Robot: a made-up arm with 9 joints. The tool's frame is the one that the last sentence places.
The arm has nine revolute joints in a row. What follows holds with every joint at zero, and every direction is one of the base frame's. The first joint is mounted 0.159 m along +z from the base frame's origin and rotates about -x. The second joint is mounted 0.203 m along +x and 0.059 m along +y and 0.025 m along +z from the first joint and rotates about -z. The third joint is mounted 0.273 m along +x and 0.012 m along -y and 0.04 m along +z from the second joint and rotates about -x. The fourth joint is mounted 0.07 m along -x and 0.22 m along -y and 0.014 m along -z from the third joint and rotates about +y. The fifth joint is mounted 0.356 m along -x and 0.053 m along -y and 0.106 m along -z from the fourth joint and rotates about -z. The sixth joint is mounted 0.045 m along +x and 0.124 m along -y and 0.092 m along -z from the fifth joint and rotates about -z. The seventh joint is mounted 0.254 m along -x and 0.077 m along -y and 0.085 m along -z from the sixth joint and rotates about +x. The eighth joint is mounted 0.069 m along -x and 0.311 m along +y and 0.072 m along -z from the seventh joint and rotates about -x. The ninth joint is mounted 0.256 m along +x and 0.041 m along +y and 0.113 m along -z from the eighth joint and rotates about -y. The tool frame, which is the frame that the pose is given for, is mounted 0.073 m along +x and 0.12 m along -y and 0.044 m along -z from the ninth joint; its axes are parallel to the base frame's.
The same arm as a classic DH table. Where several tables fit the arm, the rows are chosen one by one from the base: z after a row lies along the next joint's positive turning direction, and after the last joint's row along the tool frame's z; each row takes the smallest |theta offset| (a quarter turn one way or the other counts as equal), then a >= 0, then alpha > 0; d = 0 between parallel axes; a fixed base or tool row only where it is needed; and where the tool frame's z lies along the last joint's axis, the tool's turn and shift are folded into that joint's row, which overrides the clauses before.
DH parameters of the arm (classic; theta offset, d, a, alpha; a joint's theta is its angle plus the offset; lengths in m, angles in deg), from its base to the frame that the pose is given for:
base (fixed): -90 0.159 0 90
joint 1: 0 -0.203 -0.059 90
joint 2: 0 -0.065 0.012 -90
joint 3: -90 -0.203 0.014 90
joint 4: 90 -0.273 0.356 90
joint 5: 70.05 0 -0.1319 0
joint 6: 19.95 0.283 -0.077 -90
joint 7: -13.03 0 0.3192 180
joint 8: 76.97 0.067 0.113 -90
joint 9: 90 0.079 0.073 -90
tool (fixed): 0 -0.044 0 0

